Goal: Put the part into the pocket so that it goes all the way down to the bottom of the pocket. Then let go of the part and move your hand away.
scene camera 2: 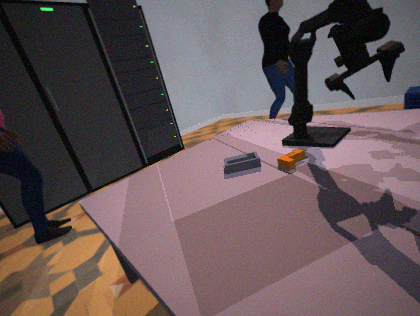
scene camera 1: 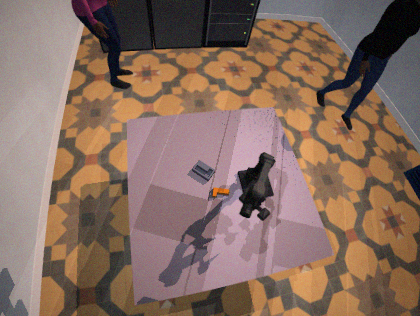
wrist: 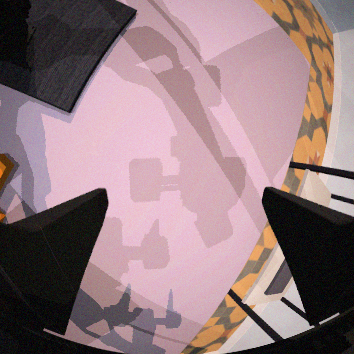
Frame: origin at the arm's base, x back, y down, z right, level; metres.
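Seen in the pictures: gripper, between the fingertips: (scene camera 2: 370, 90) (scene camera 1: 255, 211) (wrist: 186, 195); arm's base, origin of its link: (scene camera 2: 300, 135) (scene camera 1: 249, 176) (wrist: 12, 41).
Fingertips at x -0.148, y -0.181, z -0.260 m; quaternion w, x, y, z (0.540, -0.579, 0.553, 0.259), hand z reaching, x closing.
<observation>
Offsets run from my fingertips to a thing's top centre. Level surfaces: height alone.
The orange L-shaped part {dz +0.221, dx -0.094, dy +0.175 m} (scene camera 1: 221, 191) (scene camera 2: 287, 161) lies flat on the table near the arm's base, and a piece of it (wrist: 3, 172) shows at the left edge of the wrist view. The grey block with the pocket {dz +0.419, dx -0.144, dy +0.168 m} (scene camera 1: 201, 174) (scene camera 2: 242, 167) stands on the table a little apart from the part, farther from the arm; its slot faces up and the pocket's bottom is hard to make out. It does not show in the wrist view. My gripper (scene camera 1: 255, 215) (scene camera 2: 371, 89) (wrist: 186, 195) is open with its fingers wide apart, high above the table and off to the side of the part.
The arm's dark base plate (scene camera 2: 320, 136) (wrist: 65, 65) stands on the pink table {dy +0.205 m} (scene camera 1: 165, 270) (scene camera 2: 135, 235) beside the part. Shadows of the arm fall across the table. Beyond it are dark cabinets (scene camera 1: 177, 25) (scene camera 2: 60, 100) and two people on the patterned floor.
</observation>
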